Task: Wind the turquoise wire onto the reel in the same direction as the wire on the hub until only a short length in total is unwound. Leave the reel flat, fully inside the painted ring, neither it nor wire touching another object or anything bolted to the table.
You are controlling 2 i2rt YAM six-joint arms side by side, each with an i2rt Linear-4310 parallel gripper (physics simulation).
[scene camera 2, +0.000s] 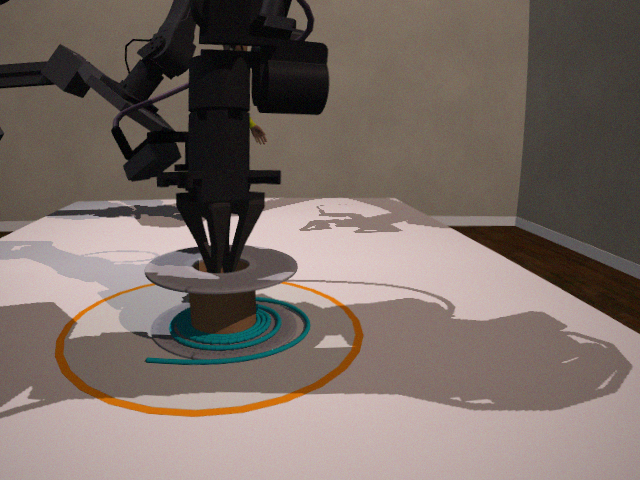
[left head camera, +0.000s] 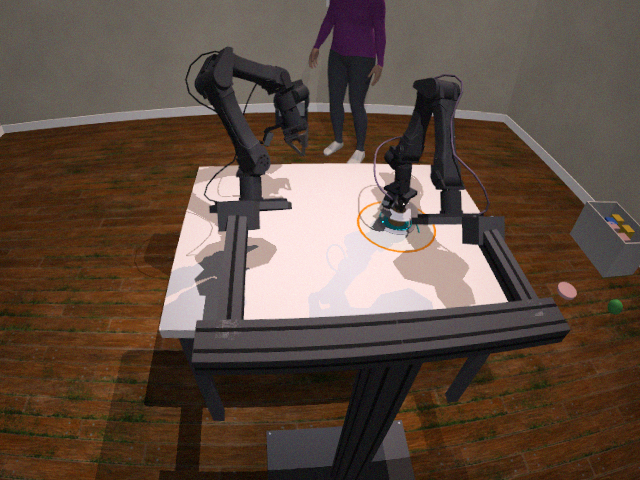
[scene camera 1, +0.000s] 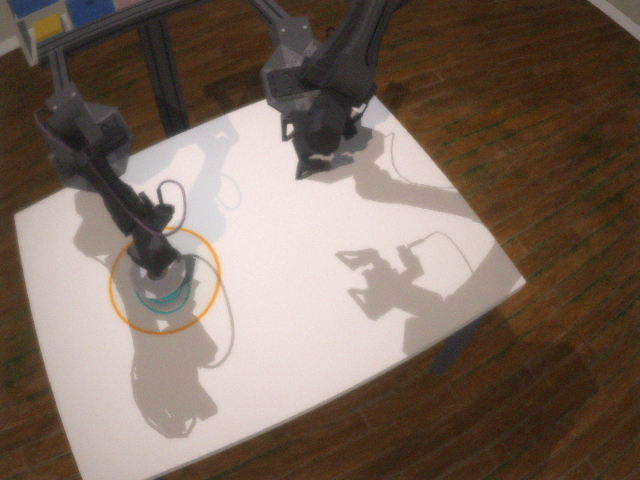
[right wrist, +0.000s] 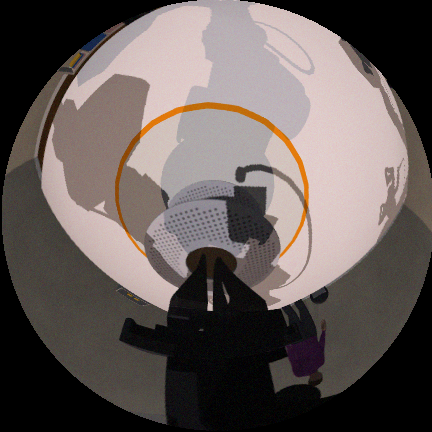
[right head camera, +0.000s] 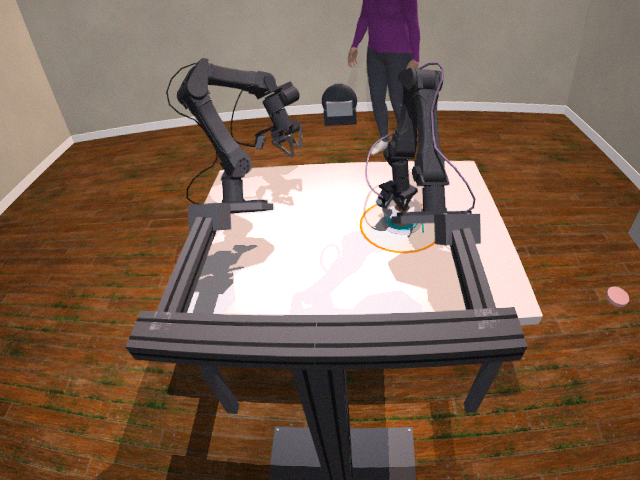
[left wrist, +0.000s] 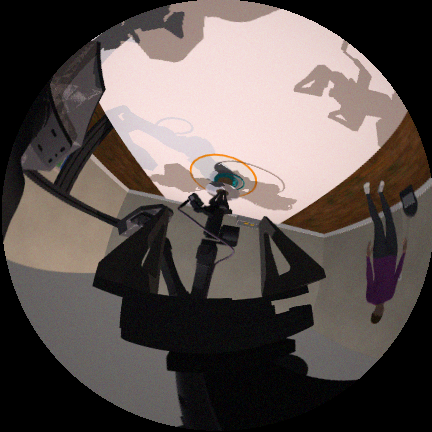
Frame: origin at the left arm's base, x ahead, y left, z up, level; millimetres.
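Seen in the pictures: left gripper, fingertip midpoint: (left head camera: 304,151) (scene camera 1: 291,159) (right head camera: 296,152) (left wrist: 216,214); right gripper, fingertip midpoint: (scene camera 2: 221,275) (left head camera: 399,211) (scene camera 1: 157,273) (right wrist: 209,258) (right head camera: 402,209) (left wrist: 222,190); left arm's base, origin of the base link: (scene camera 2: 130,97) (scene camera 1: 307,78); right arm's base, origin of the base link: (left head camera: 451,216).
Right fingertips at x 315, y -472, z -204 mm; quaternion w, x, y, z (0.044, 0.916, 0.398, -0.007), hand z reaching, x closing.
Pixels of each thing's middle, then the offset from my right fingertips to it. "pt": a spot on its surface instead. Level surfaces: height alone.
- reel, body centre: (scene camera 2: 222,295) (right wrist: 212,244) (scene camera 1: 160,277) (right head camera: 401,214) (left head camera: 397,215) (left wrist: 223,185) dz -22, dx -1, dy +3 mm
- Turquoise wire, surface spot: (scene camera 2: 308,325) (scene camera 1: 170,312) pt dz -50, dx +84, dy +6 mm
- white table, its level: dz -54 mm
- right arm's mount, surface spot: (right head camera: 457,228) (left head camera: 487,229) pt dz +290, dx -437, dy -149 mm
- dark frame beam, surface spot: (right head camera: 325,330) pt dz +288, dx -752, dy +81 mm
The reel (left head camera: 402,214) (scene camera 1: 175,273) (scene camera 2: 271,276) (right wrist: 200,225) stands flat inside the painted orange ring (left head camera: 403,251) (right head camera: 403,251) (scene camera 1: 219,268) (scene camera 2: 360,335) (right wrist: 208,105). Turquoise wire (scene camera 1: 165,312) (scene camera 2: 308,325) coils low round its brown hub (scene camera 2: 222,310). The outer turn is loose; its free end lies past the lower flange at the left in scene camera 2, inside the ring. My right gripper (scene camera 2: 220,269) (right wrist: 209,258) is shut, its fingertips down in the hub's top hole, gripping nothing visible. My left gripper is open and empty, high and away from the reel.
The white table (scene camera 1: 289,289) (scene camera 2: 413,439) bears both arm mounts. The right arm's mount (left head camera: 481,229) (right head camera: 457,228) is close to the ring's right side in the head views. A dark frame beam (left head camera: 382,335) (right head camera: 325,330) runs along the near edge. A person (left head camera: 356,31) stands behind the table.
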